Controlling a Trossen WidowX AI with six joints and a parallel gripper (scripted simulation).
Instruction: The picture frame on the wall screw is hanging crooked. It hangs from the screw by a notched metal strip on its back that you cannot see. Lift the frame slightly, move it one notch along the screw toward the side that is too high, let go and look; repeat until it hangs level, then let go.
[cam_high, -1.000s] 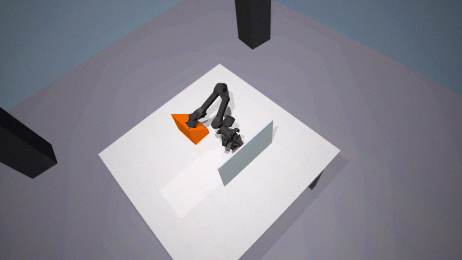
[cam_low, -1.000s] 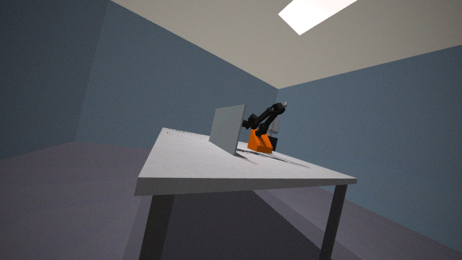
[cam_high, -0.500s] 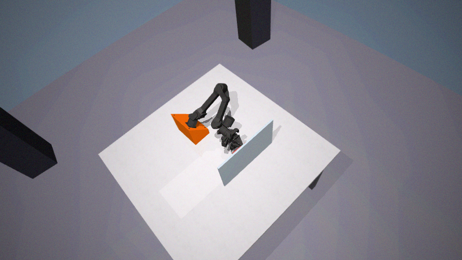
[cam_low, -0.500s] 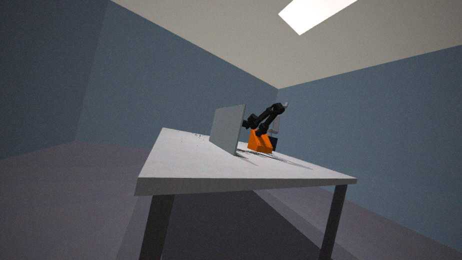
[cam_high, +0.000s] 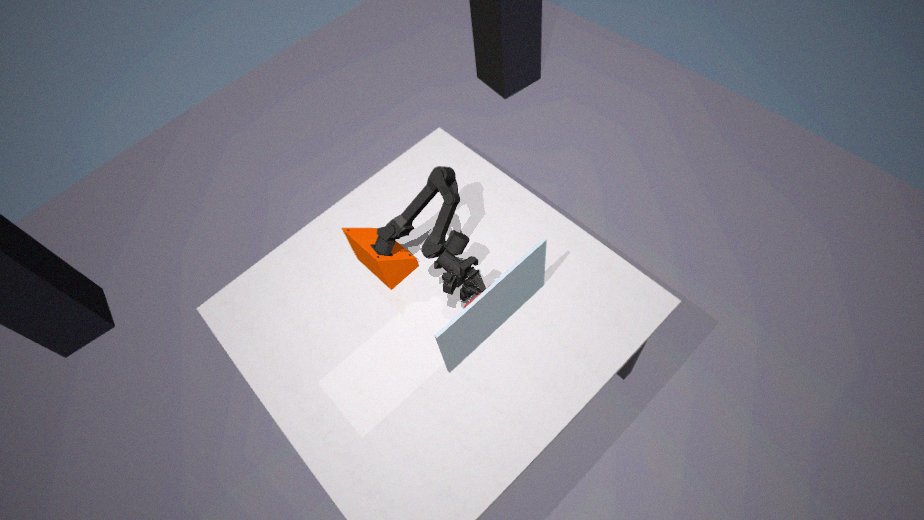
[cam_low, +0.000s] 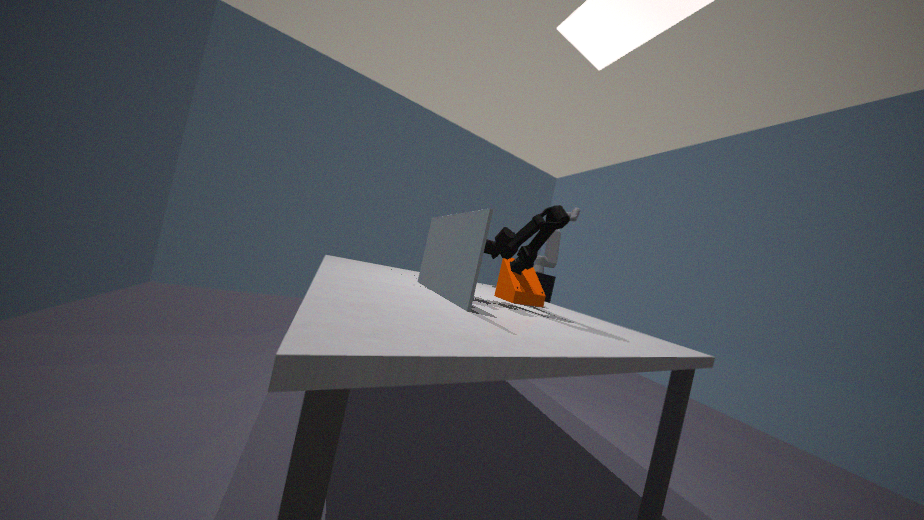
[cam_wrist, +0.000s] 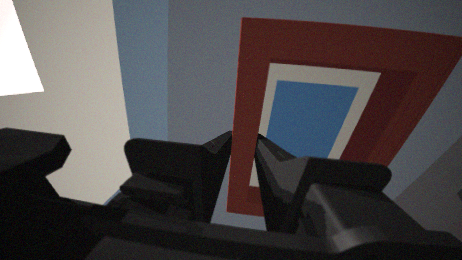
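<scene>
Right now my gripper tip is 5 cm above the picture frame and 1 cm short of it. Round my gripper tip: wall panel 7 cm below, 2 cm ahead, 1 cm to the left.
</scene>
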